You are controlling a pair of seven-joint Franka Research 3 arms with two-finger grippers.
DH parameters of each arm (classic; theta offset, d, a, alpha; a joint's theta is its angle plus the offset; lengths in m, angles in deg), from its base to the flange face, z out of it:
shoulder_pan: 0 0.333 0 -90
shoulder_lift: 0 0 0 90
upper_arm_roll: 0 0.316 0.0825 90
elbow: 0 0 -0.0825 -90
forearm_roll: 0 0.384 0 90
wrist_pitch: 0 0 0.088 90
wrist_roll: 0 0.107 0 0
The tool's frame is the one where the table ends.
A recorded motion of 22 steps. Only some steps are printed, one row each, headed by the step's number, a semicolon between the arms.
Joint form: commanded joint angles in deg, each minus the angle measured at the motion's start. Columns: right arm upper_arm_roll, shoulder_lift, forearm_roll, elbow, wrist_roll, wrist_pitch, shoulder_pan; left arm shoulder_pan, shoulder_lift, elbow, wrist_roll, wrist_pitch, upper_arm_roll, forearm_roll.
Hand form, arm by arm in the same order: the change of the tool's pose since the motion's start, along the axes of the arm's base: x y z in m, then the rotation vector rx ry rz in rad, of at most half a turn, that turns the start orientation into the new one. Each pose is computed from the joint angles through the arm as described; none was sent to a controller.
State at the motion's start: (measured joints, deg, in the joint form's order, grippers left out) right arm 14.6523 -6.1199 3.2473 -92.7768 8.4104 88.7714 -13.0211; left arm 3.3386 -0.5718 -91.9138 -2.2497 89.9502 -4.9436 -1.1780
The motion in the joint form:
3: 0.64 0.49 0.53 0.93 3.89 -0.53 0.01; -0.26 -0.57 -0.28 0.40 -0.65 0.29 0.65
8: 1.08 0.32 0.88 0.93 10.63 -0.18 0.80; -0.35 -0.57 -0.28 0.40 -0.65 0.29 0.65
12: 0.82 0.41 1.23 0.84 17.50 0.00 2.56; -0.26 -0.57 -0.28 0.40 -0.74 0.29 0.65
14: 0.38 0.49 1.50 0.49 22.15 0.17 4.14; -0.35 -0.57 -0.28 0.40 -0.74 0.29 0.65
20: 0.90 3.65 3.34 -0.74 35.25 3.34 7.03; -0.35 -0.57 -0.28 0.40 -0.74 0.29 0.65
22: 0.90 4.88 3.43 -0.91 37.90 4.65 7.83; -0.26 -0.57 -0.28 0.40 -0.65 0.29 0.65
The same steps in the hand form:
3: 0.0014 0.0068 0.0024 0.0124 0.0044 -0.0552; -0.0042 0.0014 0.0022 0.0121 0.0059 -0.0068
8: 0.0002 0.0191 0.0043 0.0217 0.0007 -0.1511; -0.0042 0.0005 0.0022 0.0121 0.0059 -0.0084
12: -0.0005 0.0331 0.0032 0.0326 0.0070 -0.2444; -0.0043 0.0014 0.0020 0.0121 0.0075 -0.0069
14: -0.0011 0.0436 0.0000 0.0397 0.0165 -0.3056; -0.0044 0.0005 0.0020 0.0121 0.0074 -0.0084
20: 0.0153 0.0764 -0.0331 0.0805 0.0647 -0.4788; -0.0044 0.0005 0.0020 0.0121 0.0074 -0.0084
22: 0.0222 0.0837 -0.0437 0.0868 0.0720 -0.5134; -0.0042 0.0014 0.0022 0.0121 0.0059 -0.0068

